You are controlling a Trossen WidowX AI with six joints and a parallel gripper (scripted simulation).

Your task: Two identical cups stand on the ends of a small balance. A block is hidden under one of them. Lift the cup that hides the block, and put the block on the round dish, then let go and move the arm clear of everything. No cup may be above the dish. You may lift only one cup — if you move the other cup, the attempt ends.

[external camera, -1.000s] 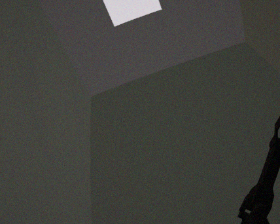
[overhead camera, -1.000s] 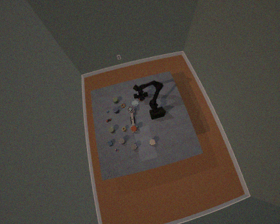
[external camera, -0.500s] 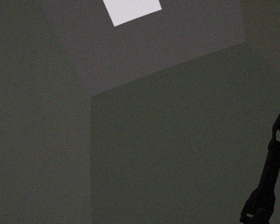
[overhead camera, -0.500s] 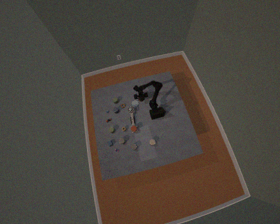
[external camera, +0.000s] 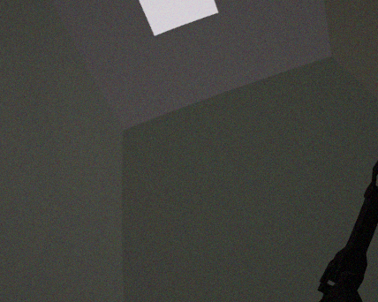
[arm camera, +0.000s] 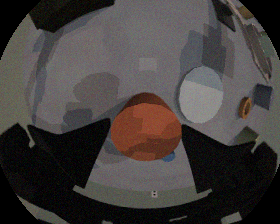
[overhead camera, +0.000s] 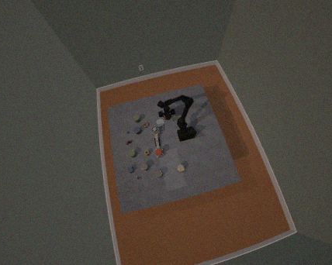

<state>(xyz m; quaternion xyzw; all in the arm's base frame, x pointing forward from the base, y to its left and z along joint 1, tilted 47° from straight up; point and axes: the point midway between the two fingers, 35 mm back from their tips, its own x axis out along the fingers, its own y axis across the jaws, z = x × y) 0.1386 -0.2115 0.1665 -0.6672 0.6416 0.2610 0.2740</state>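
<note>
Right now my gripper tip is 2 cm to the left of the orange cup and 1 cm above it. Round my gripper tip: balance beam 17 cm ahead, 27 cm to the left, 1 cm below.
</note>
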